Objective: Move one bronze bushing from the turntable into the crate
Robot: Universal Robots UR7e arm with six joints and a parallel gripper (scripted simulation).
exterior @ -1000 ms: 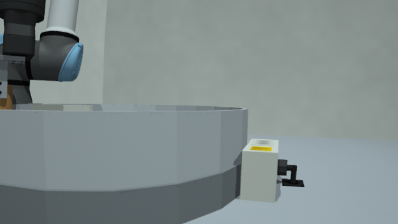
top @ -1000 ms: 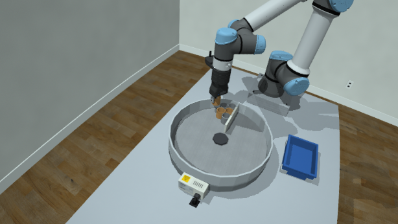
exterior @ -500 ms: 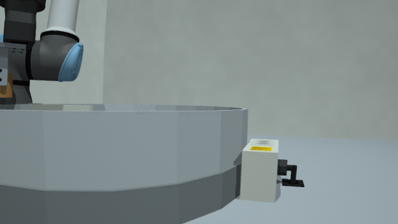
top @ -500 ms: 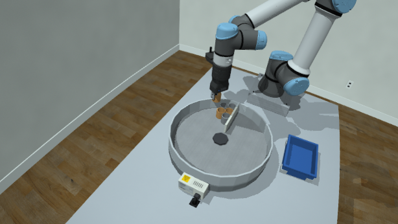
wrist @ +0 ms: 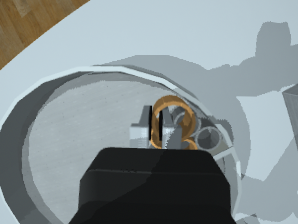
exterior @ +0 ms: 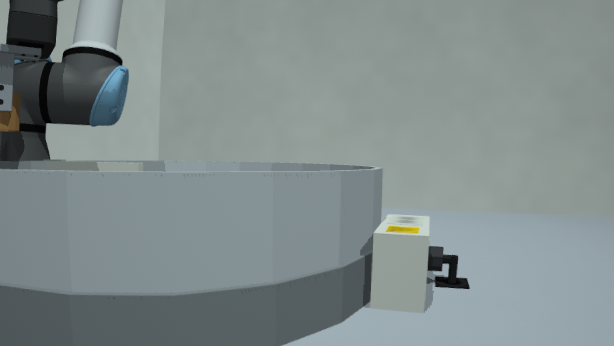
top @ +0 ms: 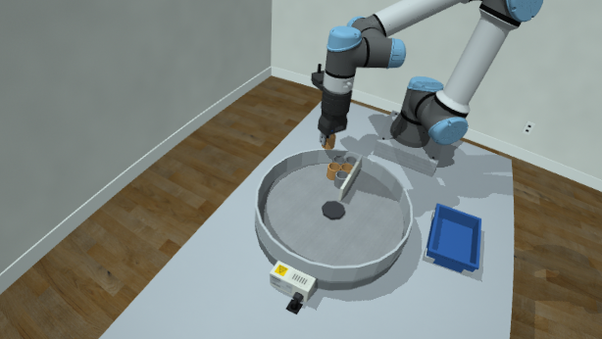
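Right now the blue crate is 10 cm ahead of my hand, 44 cm to the left of it and 15 cm below it. The rest, counted from my hand: round grey turntable (15 cm ahead, 9 cm to the left, 12 cm below).
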